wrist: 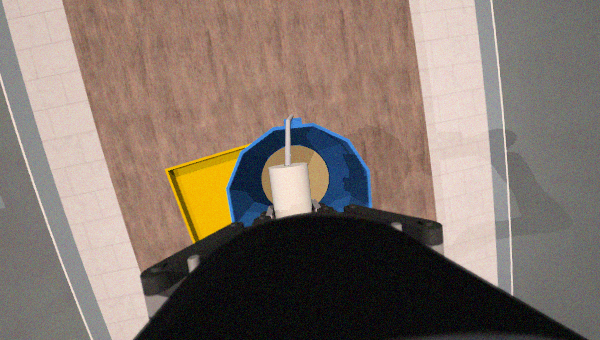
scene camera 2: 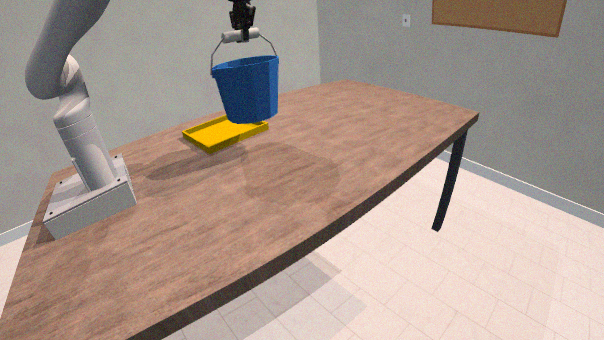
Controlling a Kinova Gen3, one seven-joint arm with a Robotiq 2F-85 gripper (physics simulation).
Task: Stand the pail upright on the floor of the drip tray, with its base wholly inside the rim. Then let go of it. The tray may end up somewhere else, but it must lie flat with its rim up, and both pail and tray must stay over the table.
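Seen in the pictures: gripper, between the fingertips: (wrist: 293, 212) (scene camera 2: 242, 42); arm's base, origin of its link: (scene camera 2: 102, 180).
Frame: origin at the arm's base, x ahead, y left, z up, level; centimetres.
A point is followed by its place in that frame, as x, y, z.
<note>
A blue pail (scene camera 2: 248, 92) {41.6, -15.2, 12.5} (wrist: 352, 175) {46.2, -17.0, 16.1} hangs by its wire handle in the air, tilted slightly in the scene view. My gripper (scene camera 2: 244, 35) {47.0, -7.2, 25.8} (wrist: 293, 212) {47.0, -7.2, 25.8} is shut on the white grip (scene camera 2: 230, 36) {42.6, -8.0, 28.1} (wrist: 290, 187) {50.1, -7.9, 29.8} of that handle. A yellow drip tray (scene camera 2: 216, 134) {43.7, 11.7, -6.4} (wrist: 207, 195) {48.8, 16.3, -6.4} lies flat on the table, rim up. In the scene view the pail hides the tray's back right part. In the wrist view the pail covers the tray's right part, and the tray shows to the pail's left. My gripper's body hides the near side of both.
The brown wooden table (scene camera 2: 390, 125) {87.8, -34.2, -6.8} (wrist: 250, 65) {78.1, -6.7, -6.8} carries the arm's base (scene camera 2: 92, 207) {-5.2, -6.8, -2.6} at its left end. The table's long front edge (scene camera 2: 300, 250) {25.1, -47.3, -8.8} drops to a tiled floor. Walls stand behind the table.
</note>
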